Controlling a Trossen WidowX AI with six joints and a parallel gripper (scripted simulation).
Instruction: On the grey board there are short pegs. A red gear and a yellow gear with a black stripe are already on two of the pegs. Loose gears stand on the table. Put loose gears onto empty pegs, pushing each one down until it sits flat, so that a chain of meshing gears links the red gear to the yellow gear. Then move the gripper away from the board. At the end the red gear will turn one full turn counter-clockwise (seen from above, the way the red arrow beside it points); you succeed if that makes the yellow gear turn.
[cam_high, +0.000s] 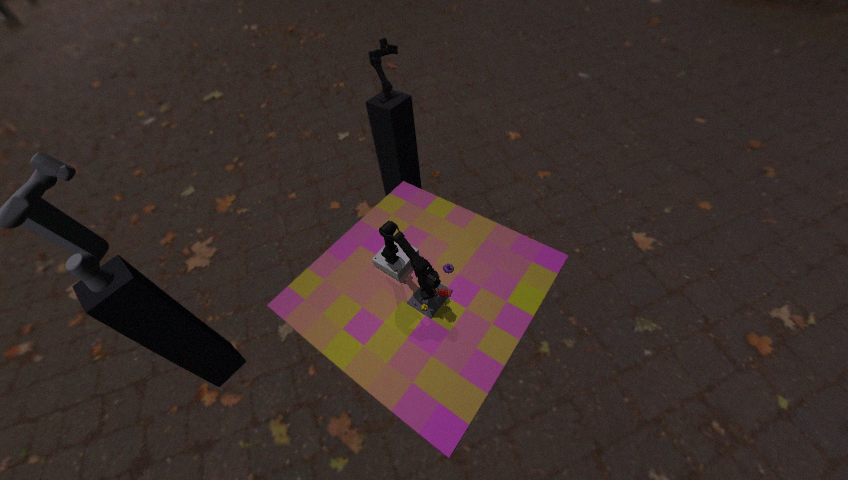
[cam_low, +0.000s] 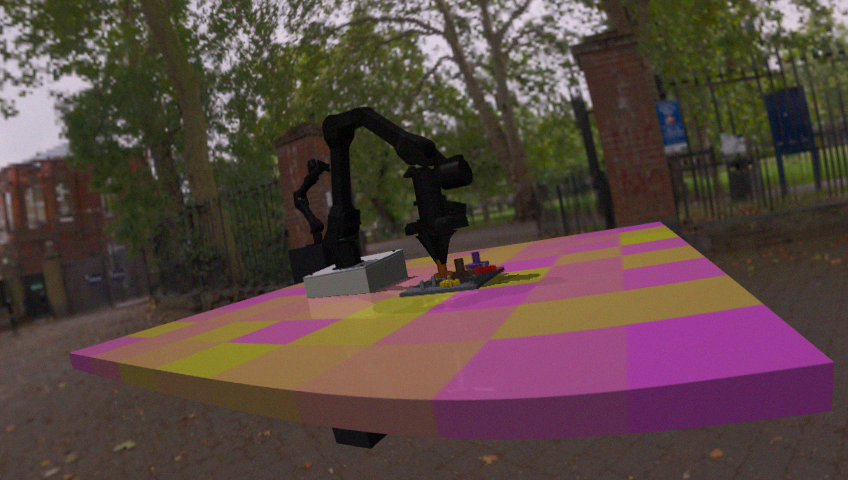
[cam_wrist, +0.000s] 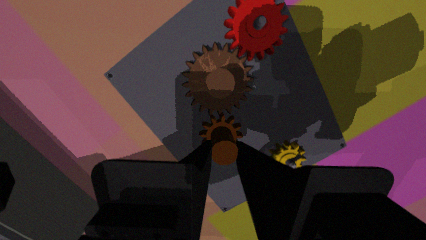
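Right now my gripper tip is 10 mm above the orange gear. Round my gripper tip: brown gear 20 mm ahead, 40 mm to the left, 20 mm below; red gear 80 mm ahead, 60 mm to the left, 30 mm below; red arrow 100 mm ahead, 90 mm to the left, 40 mm below.
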